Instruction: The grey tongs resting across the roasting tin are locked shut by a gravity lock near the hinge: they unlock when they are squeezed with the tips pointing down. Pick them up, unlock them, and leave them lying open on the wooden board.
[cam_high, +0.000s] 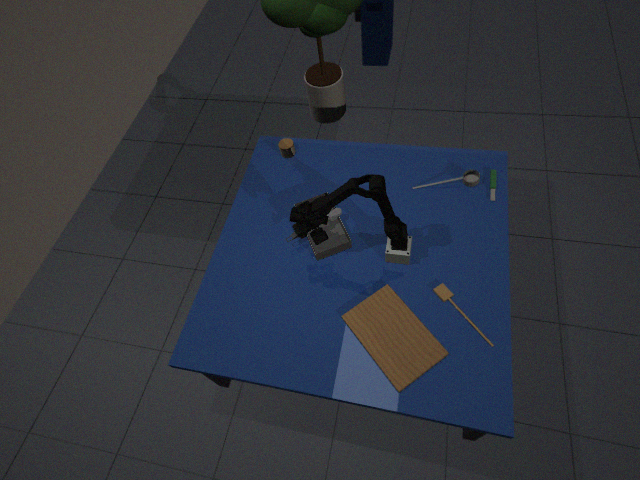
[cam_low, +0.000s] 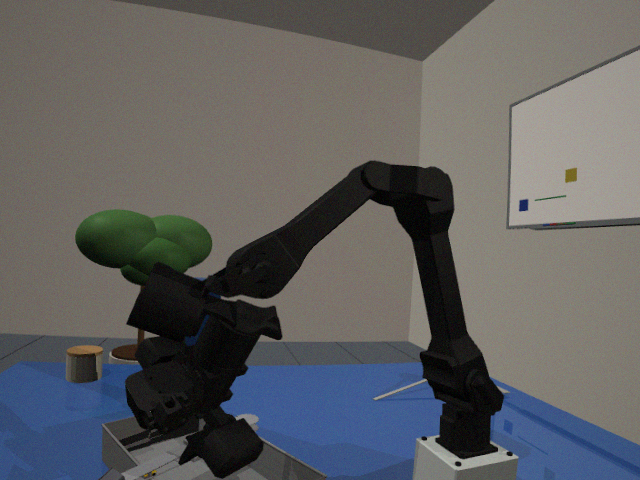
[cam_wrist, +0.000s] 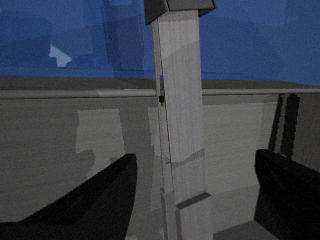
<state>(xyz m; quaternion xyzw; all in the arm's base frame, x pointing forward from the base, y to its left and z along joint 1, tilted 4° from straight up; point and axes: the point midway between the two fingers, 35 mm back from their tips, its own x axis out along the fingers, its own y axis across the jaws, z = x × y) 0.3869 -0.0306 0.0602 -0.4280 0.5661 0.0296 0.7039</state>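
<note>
Right now my gripper tip is 40 mm past the grey roasting tin, 50 mm to the left of it and 60 mm above it. The rest, counted from my gripper tip: cork-topped cup 230 mm ahead, 520 mm to the right, 60 mm below; then wooden board 400 mm behind, 420 mm to the left, 80 mm below.
</note>
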